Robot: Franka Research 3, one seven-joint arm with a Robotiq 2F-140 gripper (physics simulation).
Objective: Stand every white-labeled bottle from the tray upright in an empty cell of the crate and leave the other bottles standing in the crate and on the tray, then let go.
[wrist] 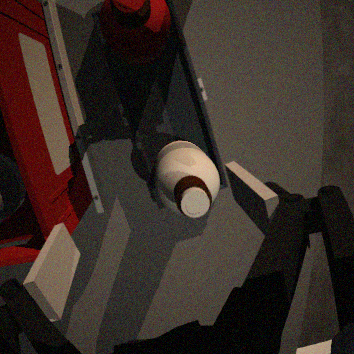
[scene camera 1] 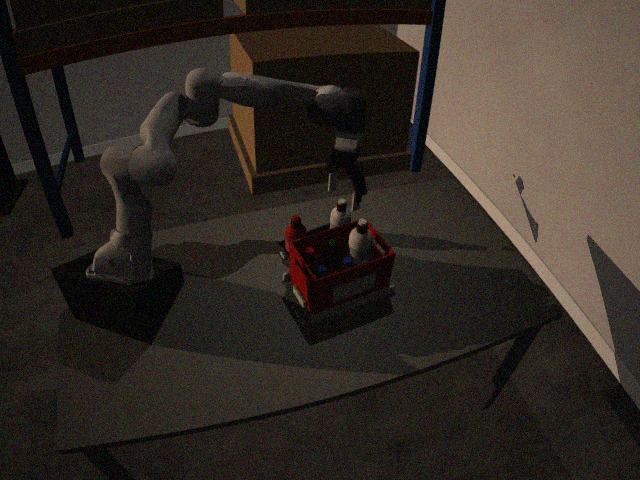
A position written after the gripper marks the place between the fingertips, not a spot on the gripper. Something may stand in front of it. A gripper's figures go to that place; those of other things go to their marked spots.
Labels:
The gripper (wrist: 148,211) is 21 cm from the lens. A white bottle (wrist: 186,181): 26 cm from the lens.

